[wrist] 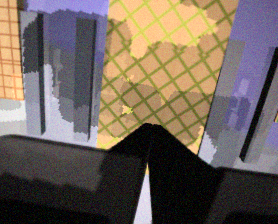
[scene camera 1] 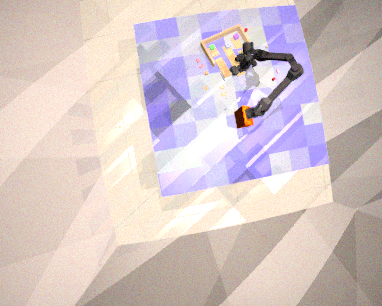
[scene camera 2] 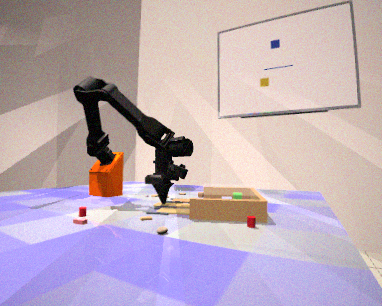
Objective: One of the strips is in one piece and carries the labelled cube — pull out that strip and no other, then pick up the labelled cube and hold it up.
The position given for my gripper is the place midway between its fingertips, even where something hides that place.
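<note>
My gripper (scene camera 2: 163,204) is visible, and the wrist view likewise shows the gripper (wrist: 151,131).
</note>
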